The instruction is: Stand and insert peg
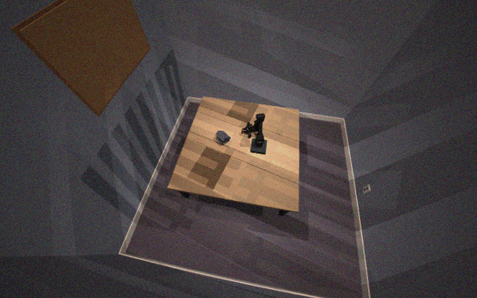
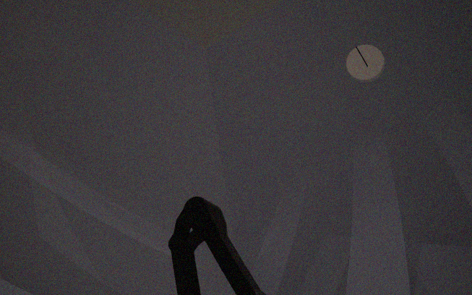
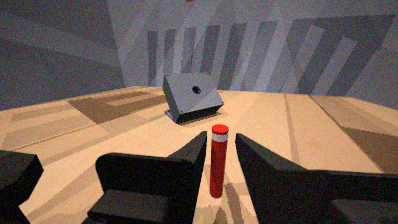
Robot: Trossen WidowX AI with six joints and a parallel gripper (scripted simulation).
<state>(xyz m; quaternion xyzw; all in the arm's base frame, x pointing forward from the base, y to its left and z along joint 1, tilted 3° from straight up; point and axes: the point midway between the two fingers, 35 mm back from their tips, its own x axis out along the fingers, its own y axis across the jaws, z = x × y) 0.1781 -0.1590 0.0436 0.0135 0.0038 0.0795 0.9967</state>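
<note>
Right now my gripper tip is 10 mm past the red peg and 10 mm above it. From my gripper tip the other things lie so: grey sloped panel 200 mm ahead, 90 mm to the left, 10 mm below.
</note>
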